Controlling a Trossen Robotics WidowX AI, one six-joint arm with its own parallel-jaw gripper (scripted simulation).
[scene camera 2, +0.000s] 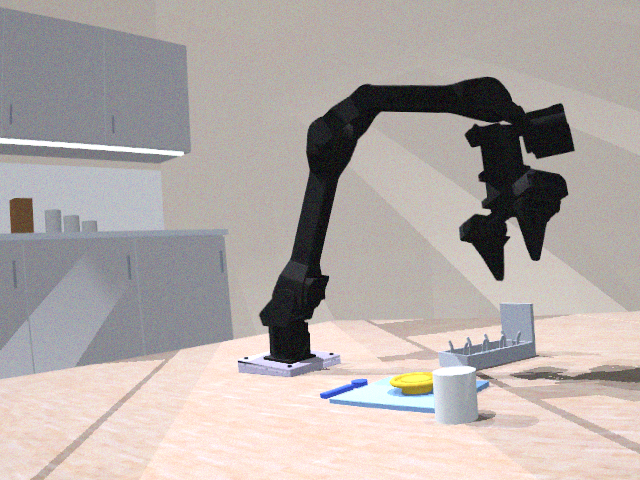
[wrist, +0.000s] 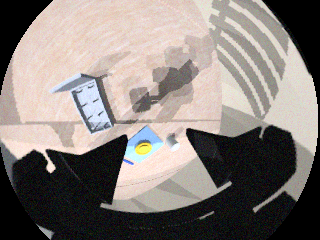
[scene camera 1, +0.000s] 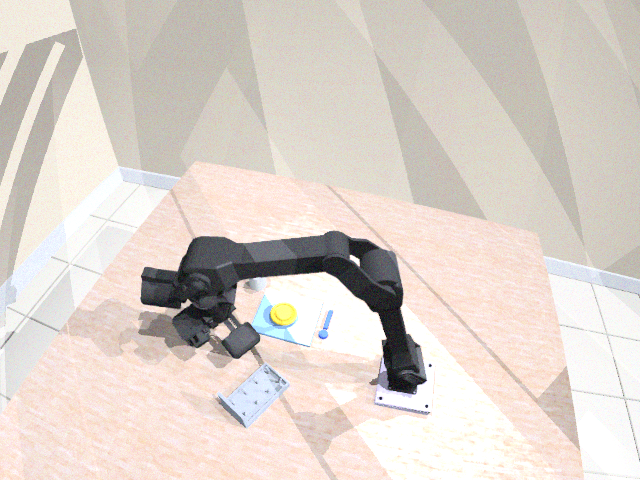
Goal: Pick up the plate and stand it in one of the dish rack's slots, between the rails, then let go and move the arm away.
Scene:
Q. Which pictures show my gripper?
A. Scene camera 2, the wrist view and scene camera 1: all of them.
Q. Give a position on a grey dish rack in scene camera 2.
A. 517, 341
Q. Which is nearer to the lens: the yellow plate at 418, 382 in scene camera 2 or the white cup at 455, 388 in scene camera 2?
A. The white cup.

